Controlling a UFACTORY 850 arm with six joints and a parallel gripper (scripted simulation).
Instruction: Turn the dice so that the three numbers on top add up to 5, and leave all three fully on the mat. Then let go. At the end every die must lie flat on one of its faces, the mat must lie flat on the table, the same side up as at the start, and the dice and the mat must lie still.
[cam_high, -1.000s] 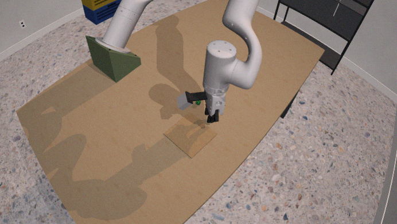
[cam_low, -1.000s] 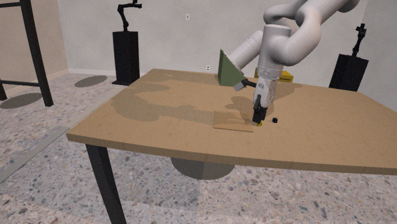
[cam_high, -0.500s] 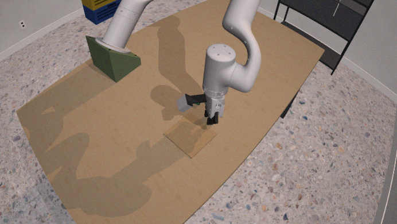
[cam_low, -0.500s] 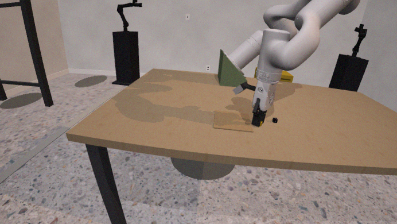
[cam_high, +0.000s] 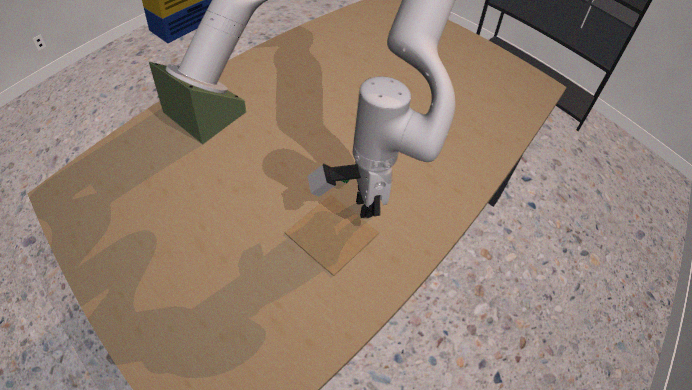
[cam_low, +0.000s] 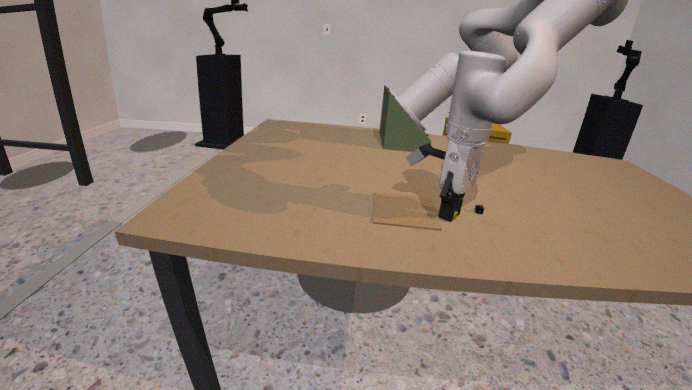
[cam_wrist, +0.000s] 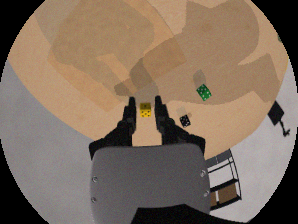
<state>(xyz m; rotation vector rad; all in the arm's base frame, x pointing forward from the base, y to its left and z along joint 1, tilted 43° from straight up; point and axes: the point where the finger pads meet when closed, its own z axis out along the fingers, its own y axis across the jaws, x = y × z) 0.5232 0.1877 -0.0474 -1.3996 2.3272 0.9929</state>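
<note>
My gripper is now 10 mm to the right of the yellow die and 10 mm above it. Round my hand: green die (90 mm behind, 20 mm to the left, 10 mm below); then tan mat (100 mm to the right, 20 mm below); then black die (40 mm behind, 70 mm to the left, 10 mm below).
</note>
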